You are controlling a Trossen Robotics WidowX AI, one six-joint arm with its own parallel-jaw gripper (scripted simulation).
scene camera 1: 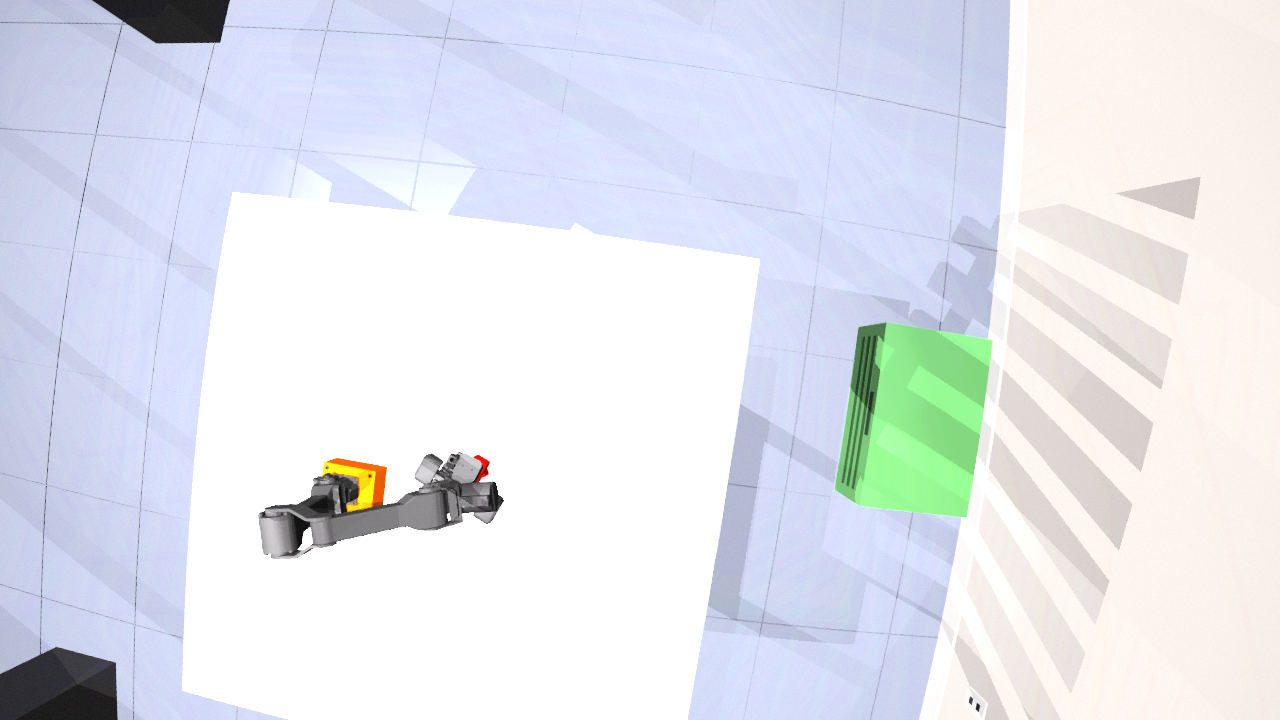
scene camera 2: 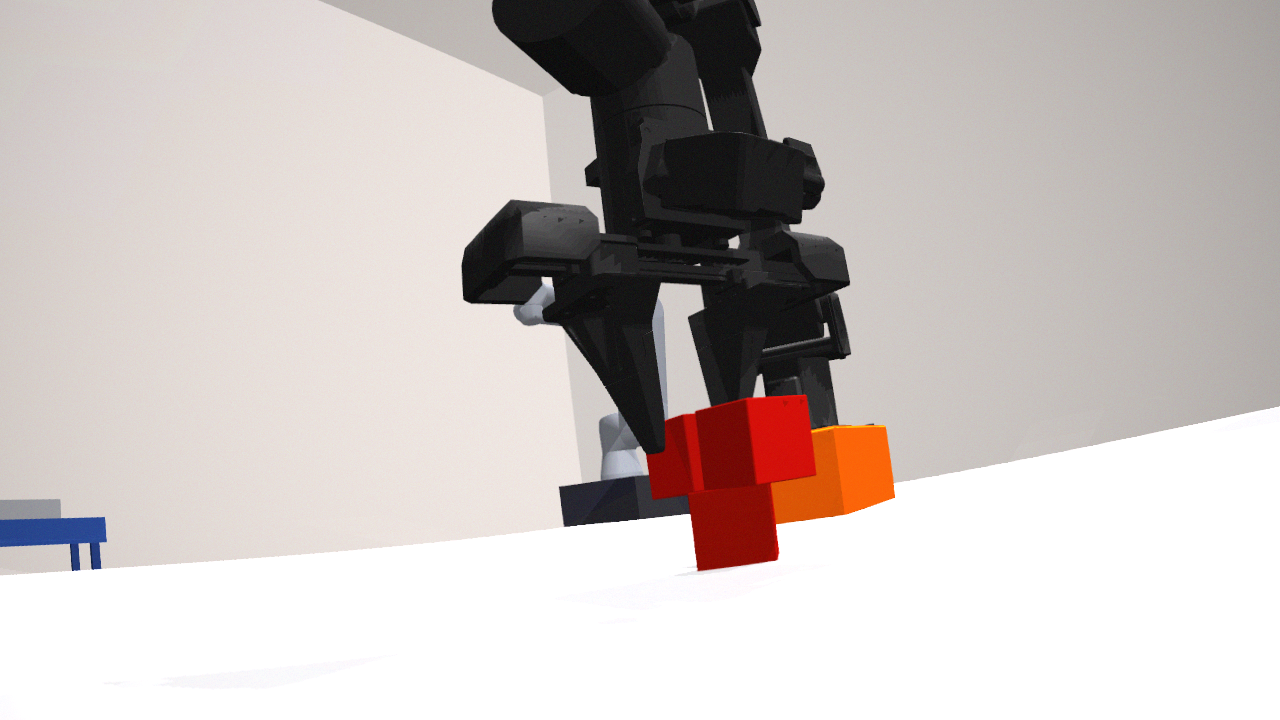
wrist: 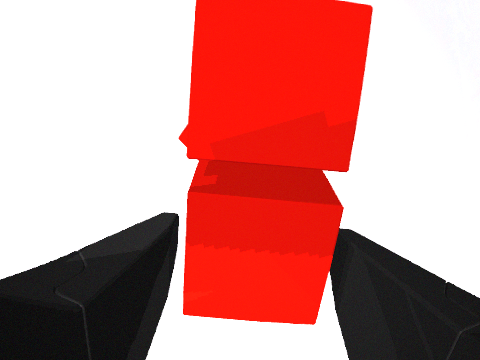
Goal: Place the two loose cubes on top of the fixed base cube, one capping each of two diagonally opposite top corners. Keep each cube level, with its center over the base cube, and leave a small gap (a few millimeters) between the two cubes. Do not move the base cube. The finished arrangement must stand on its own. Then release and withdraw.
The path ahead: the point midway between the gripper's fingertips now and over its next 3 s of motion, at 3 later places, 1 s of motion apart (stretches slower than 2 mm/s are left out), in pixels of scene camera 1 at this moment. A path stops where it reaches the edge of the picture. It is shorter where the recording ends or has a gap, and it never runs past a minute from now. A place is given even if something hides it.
My gripper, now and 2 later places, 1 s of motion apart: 470, 481; 464, 484; 460, 486
